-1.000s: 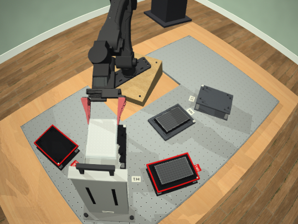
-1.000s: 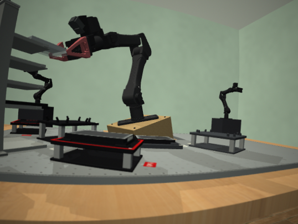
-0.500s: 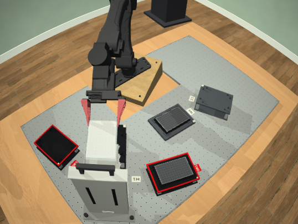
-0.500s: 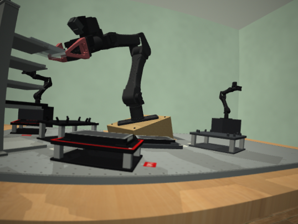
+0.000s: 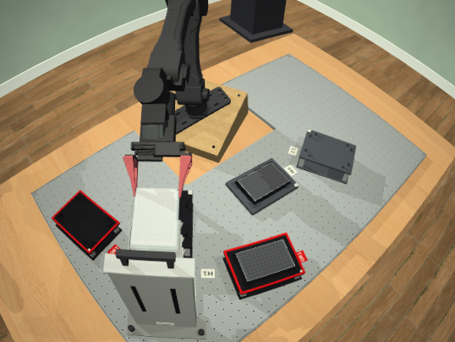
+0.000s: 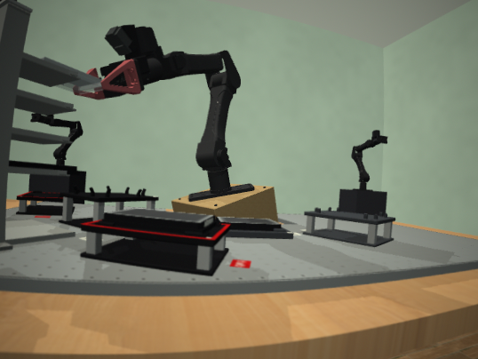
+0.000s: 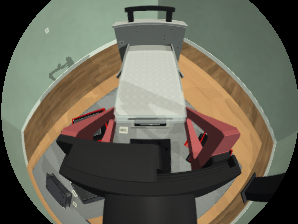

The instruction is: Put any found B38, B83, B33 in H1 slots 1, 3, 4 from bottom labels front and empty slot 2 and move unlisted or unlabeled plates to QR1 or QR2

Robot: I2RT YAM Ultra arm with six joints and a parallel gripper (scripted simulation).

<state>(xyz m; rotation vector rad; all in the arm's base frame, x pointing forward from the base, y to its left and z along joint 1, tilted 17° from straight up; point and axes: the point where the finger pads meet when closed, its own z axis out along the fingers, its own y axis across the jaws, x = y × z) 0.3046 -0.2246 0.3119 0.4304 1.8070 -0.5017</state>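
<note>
The pale translucent plate is 50 mm ahead of my hand and 30 mm to the right of it. The rest, counted from my hand: plate hotel H1 (150 mm ahead, 110 mm below, 90 mm to the right); hotel handle (150 mm ahead, 90 mm to the right, 80 mm above); red-edged quarantine nest (230 mm below, 180 mm behind, 150 mm to the right).
</note>
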